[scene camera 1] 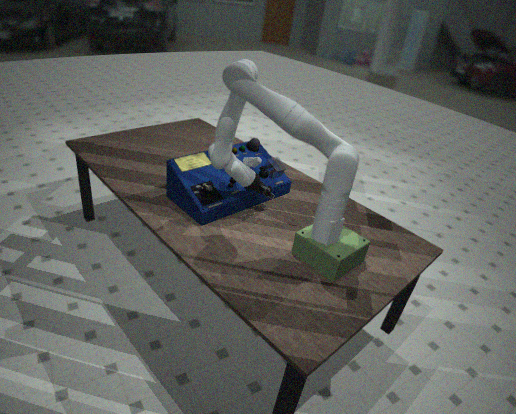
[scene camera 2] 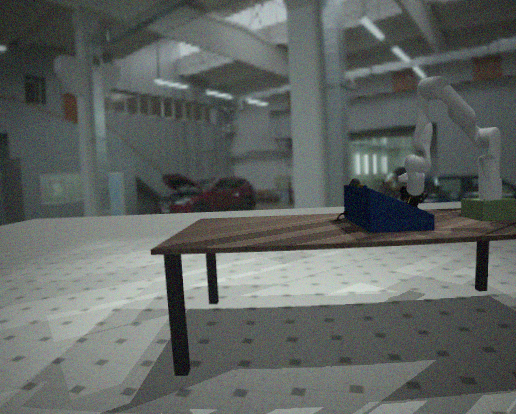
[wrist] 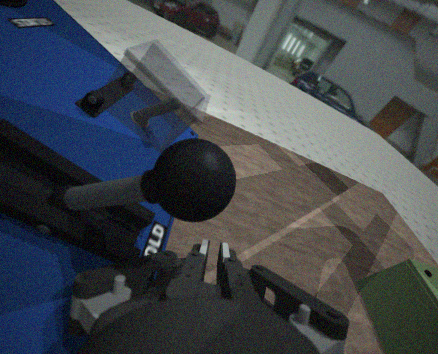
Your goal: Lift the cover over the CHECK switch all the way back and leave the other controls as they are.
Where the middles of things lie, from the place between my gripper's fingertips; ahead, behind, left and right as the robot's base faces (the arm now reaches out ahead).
Now: the clear switch cover [wrist: 149, 92] 11 cm ahead of my hand, 8 cm to the right of it and 7 cm above it. Round my hand: blue control panel [scene camera 1: 186, 175] 18 cm ahead, 11 cm to the left, 5 cm above; black ball-knob lever [wrist: 193, 180] 8 cm above, 7 cm ahead, 3 cm to the left.
